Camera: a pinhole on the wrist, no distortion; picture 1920 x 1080 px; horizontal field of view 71.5 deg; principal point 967.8 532.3 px. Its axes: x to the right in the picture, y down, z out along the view. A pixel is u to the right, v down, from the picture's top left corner.
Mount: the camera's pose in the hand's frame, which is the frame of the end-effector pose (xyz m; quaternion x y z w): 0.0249 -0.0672 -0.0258 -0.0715 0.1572 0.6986 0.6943
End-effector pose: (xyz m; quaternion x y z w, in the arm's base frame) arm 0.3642 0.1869 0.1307 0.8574 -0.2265 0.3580 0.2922
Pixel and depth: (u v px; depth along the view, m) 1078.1 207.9 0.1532
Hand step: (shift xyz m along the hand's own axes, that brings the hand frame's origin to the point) 0.0797 -0.0068 0.1097
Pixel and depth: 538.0 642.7 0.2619
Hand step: 0.0365 -0.0634 0.2499
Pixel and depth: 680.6 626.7 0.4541
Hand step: 0.0493 -0.0146 0.4362
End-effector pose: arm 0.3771 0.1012 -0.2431 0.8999 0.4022 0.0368 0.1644
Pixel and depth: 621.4 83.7 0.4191
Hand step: 0.2173 -0.0386 0.3860
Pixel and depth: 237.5 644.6 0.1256
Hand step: 0.0310 -0.0922 0.1155
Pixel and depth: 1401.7 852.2 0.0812
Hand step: 0.0145 -0.0160 0.0445
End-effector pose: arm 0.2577 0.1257 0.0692 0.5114 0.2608 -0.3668 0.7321
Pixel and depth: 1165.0 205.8 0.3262
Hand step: 0.1416 0.0815 0.2560
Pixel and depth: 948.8 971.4 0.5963
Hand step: -0.0992 0.1176 0.5613
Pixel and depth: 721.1 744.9 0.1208
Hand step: 0.0207 -0.0496 0.0972
